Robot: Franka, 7 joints.
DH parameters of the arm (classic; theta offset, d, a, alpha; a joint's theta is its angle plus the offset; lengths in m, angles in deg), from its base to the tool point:
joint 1: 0 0.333 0 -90
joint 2: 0 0 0 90
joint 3: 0 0.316 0.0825 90
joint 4: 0 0 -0.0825 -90
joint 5: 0 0.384 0 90
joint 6: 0 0 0.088 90
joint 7: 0 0.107 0 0
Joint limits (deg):
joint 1: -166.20..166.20
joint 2: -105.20..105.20
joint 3: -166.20..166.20
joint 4: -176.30..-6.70
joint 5: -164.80..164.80
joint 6: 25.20..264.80
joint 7: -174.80..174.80
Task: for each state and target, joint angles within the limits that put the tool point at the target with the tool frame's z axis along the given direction. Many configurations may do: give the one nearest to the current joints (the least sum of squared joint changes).
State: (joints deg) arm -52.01 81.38 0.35 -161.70 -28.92 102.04 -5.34
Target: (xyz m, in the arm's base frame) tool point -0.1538 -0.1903 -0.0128 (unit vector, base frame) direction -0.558 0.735 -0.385
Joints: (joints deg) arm -67.56 55.45 -32.30 -151.65 -31.85 145.37 -5.34
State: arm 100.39 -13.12 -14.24 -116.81 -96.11 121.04 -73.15
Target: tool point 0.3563 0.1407 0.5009 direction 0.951 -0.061 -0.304
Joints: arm 65.26 -49.71 -37.65 -152.27 -110.14 130.86 -73.15
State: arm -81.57 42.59 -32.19 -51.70 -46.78 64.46 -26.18
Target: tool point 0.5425 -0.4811 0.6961 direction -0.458 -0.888 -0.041
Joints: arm -25.58 38.10 -18.56 -42.57 -74.09 100.31 -26.18
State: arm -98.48 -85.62 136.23 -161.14 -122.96 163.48 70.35
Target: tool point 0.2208 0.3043 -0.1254 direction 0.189 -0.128 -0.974
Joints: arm -112.06 -70.95 161.70 -109.46 -114.31 184.55 70.35
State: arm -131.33 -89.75 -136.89 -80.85 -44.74 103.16 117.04
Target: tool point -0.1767 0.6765 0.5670 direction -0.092 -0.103 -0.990
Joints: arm -102.75 -47.61 -116.77 -43.41 -35.32 72.09 117.04
